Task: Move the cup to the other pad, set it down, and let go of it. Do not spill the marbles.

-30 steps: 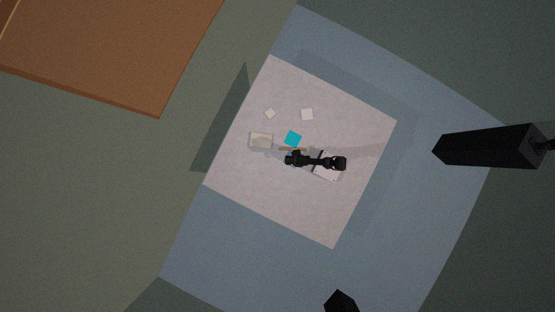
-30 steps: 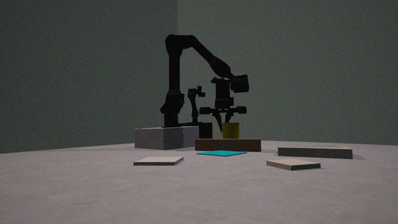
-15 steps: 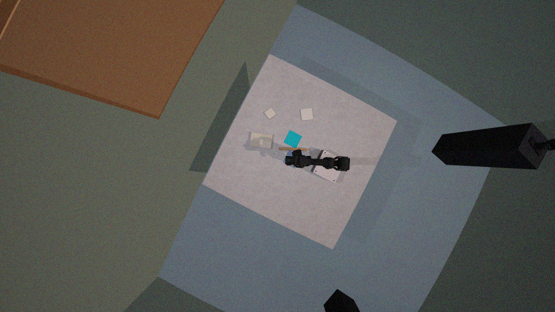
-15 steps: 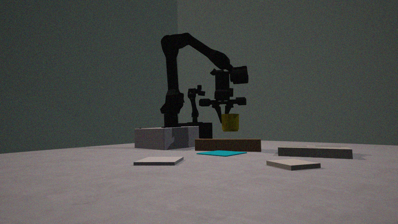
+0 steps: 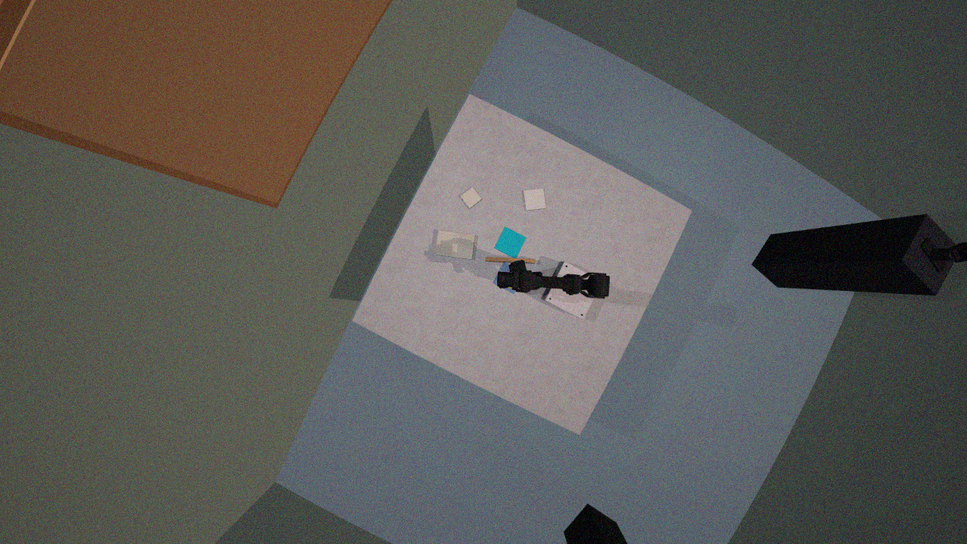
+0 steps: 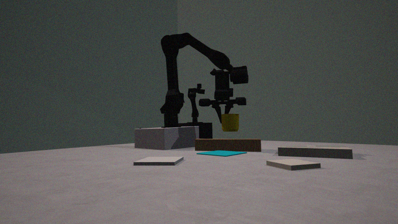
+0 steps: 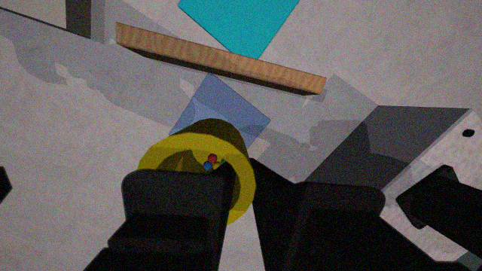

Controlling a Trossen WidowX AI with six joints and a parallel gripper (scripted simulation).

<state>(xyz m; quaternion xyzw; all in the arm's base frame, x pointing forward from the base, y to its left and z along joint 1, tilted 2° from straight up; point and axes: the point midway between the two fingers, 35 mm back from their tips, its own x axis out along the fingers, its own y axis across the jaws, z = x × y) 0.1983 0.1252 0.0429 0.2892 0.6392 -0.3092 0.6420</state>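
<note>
The cyan pad lies 130 mm to the right of my gripper tip, 130 mm ahead of it and 110 mm below it. The rest, counted from my gripper tip: yellow cup (20 mm to the left, 20 mm ahead); then wooden bar (90 mm below, 80 mm ahead, 60 mm to the right); then grey slab (340 mm ahead, 90 mm below, 40 mm to the left).
</note>
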